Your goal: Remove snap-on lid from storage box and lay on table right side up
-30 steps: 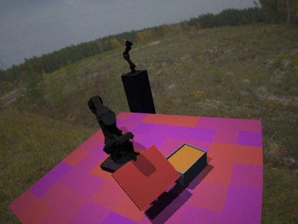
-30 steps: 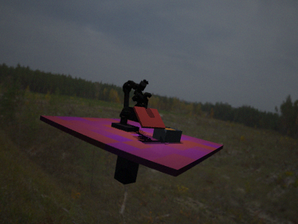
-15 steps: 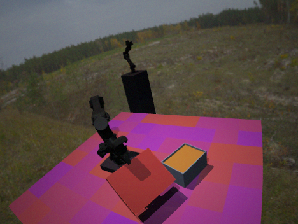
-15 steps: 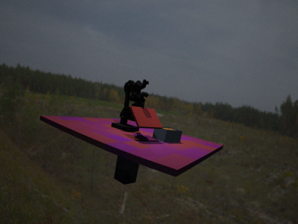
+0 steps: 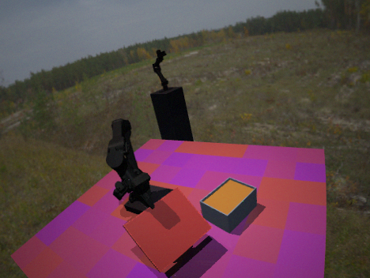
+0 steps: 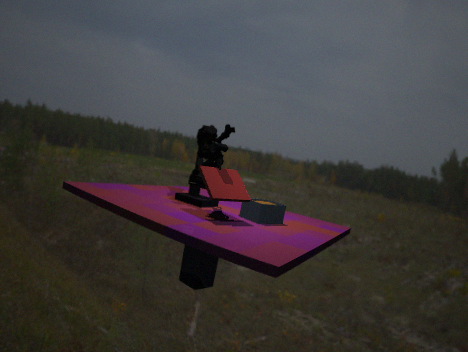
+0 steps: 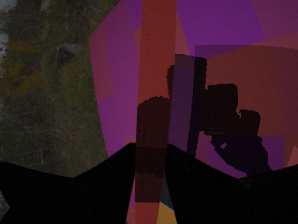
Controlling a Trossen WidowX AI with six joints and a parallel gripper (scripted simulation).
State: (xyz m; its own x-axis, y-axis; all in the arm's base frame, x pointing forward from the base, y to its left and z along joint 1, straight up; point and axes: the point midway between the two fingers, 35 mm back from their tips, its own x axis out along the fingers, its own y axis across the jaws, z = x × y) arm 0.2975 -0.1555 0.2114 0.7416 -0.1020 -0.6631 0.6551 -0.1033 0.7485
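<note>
Right now the red lid is 6 cm ahead of my gripper tip, 1 cm to the right of it and 5 cm below it. Round my gripper tip: dark grey storage box (10 cm ahead, 29 cm to the left, 18 cm below).
</note>
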